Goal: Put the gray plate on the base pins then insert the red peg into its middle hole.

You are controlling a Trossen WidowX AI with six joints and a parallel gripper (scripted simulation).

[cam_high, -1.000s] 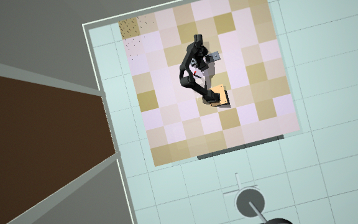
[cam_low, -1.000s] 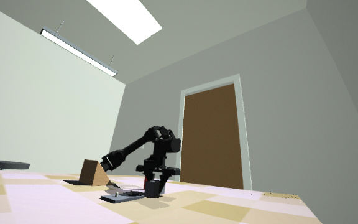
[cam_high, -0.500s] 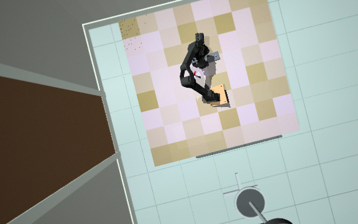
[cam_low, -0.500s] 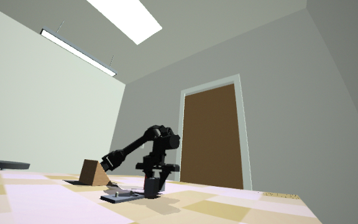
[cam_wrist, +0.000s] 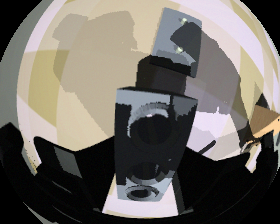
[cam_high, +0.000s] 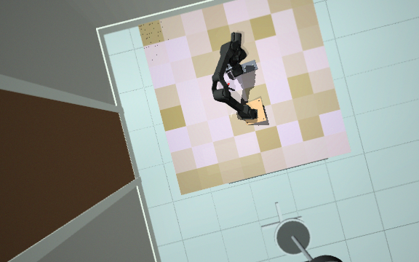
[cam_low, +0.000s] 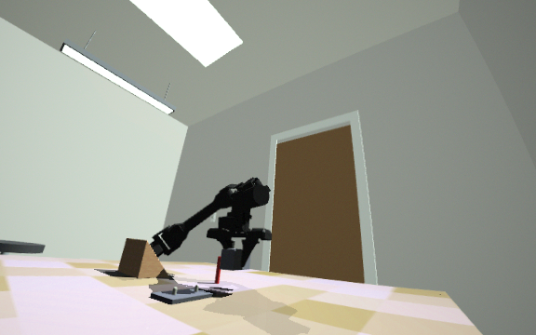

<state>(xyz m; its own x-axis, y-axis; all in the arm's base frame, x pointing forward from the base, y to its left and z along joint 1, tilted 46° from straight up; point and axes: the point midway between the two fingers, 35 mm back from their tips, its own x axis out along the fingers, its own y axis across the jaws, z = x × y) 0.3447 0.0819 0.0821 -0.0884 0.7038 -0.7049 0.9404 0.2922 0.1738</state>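
Right now my gripper tip is 14 cm to the left of the pin base, 5 cm above it and 1 cm short of it. The rest, counted from my gripper tip: gray plate (3 cm above); then red peg (12 cm behind, 3 cm to the left, 2 cm below).
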